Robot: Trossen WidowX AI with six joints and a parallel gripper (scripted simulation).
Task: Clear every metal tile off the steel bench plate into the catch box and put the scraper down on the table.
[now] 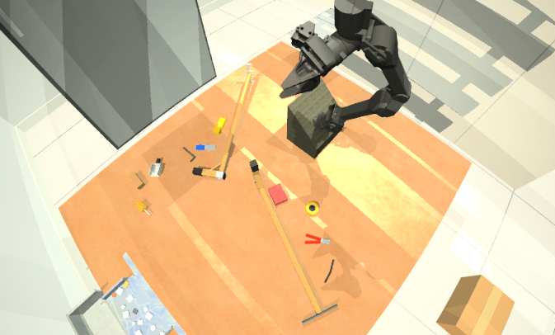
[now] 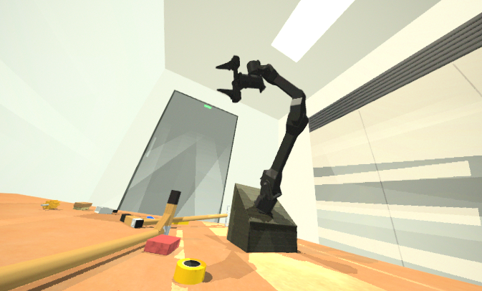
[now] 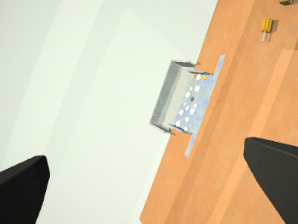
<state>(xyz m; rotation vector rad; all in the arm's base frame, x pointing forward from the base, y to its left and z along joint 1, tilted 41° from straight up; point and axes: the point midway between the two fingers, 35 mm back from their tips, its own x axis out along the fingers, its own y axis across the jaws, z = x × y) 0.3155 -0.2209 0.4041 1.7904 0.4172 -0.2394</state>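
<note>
Right now the red clip is 2 cm ahead of my gripper tip, 23 cm to the left of it and 59 cm below it. From my gripper tip the other things lie so: red block (2 cm to the right, 58 cm below); then long scraper (11 cm ahead, 13 cm to the left, 53 cm below); then yellow tape roll (5 cm behind, 12 cm to the left, 59 cm below).
</note>
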